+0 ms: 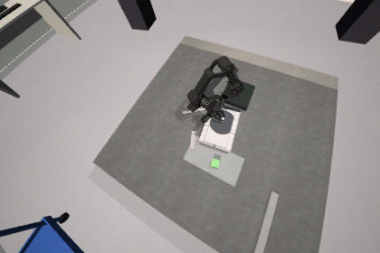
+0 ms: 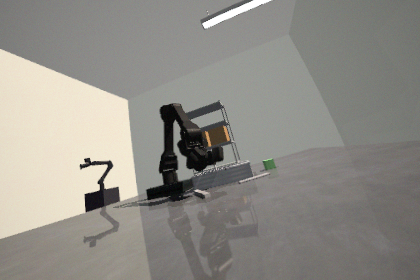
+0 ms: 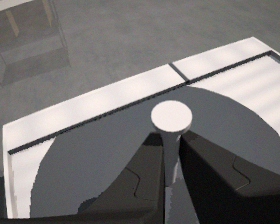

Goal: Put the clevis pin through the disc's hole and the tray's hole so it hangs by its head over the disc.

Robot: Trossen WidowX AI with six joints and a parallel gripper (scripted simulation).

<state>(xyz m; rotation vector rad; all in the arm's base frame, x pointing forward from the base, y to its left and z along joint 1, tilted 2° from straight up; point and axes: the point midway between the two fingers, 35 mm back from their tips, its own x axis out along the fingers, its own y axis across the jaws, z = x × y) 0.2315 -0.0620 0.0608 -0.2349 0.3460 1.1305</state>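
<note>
Right now the steel tray is 30 mm ahead of my gripper tip, 10 mm to the right of it and 50 mm below it. Also, from my gripper tip: dark aluminium disc: 30 mm below; green block: 240 mm ahead, 20 mm to the left, 70 mm below; steel clevis pin: 10 mm below.
</note>
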